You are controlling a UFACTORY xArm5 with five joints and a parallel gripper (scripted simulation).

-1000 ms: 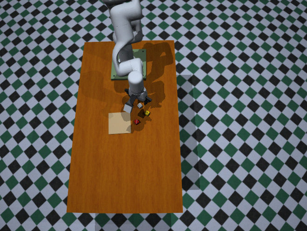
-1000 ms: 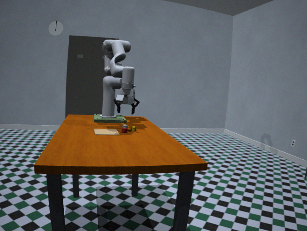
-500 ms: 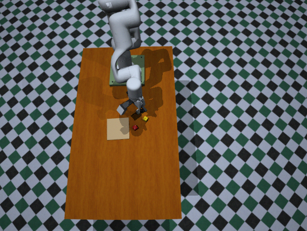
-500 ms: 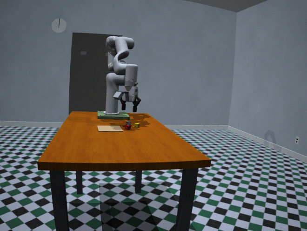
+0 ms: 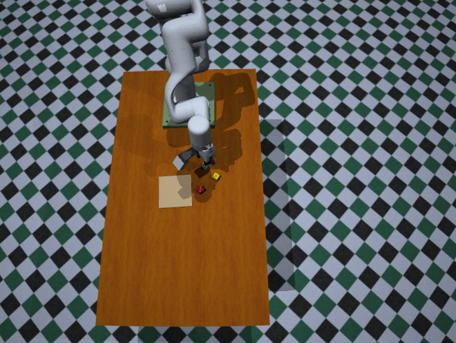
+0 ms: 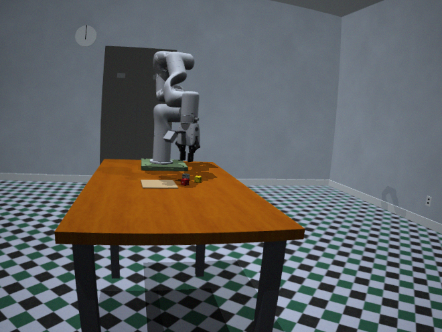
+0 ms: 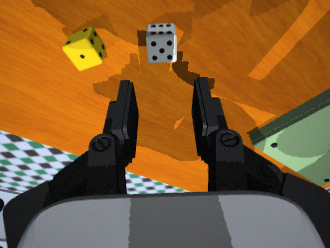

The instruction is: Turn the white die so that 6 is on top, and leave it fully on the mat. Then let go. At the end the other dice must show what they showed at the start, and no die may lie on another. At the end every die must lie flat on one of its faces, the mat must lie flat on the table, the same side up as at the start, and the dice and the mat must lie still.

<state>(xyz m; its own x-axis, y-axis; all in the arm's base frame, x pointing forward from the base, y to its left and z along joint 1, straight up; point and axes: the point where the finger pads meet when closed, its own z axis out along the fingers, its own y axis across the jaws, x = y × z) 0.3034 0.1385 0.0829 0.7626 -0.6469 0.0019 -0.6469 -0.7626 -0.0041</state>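
My hand is 90 mm above the white die. Round my hand: yellow die: 90 mm below, 50 mm to the left, 40 mm ahead; tan mat: 130 mm ahead, 110 mm to the right, 100 mm below; red die: 110 mm ahead, 90 mm below.
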